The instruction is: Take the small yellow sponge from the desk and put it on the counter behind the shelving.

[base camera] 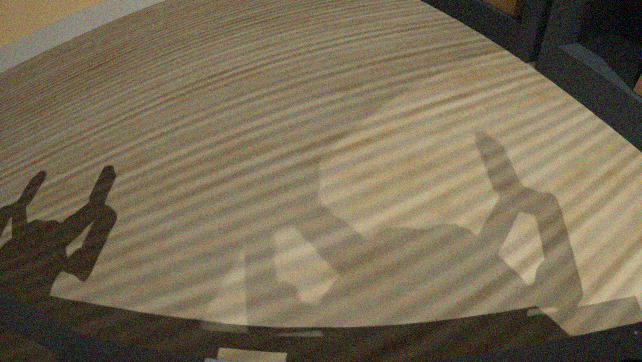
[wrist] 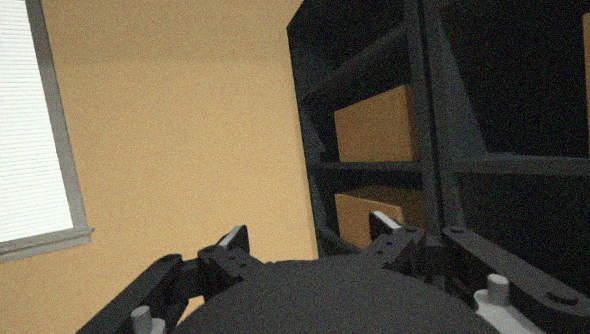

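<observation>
My gripper is open and empty, with its two fingertips wide apart at the bottom of the wrist view. It points toward the wall and the shelving. The dark shelving stands at the right of the wrist view and at the top right of the base camera view. The small yellow sponge, the desk and the counter do not show in either view.
Cardboard boxes sit on two levels of the shelving. A yellow-orange wall with a blind-covered window is at the left. The wood floor carries shadows of the gripper and arm.
</observation>
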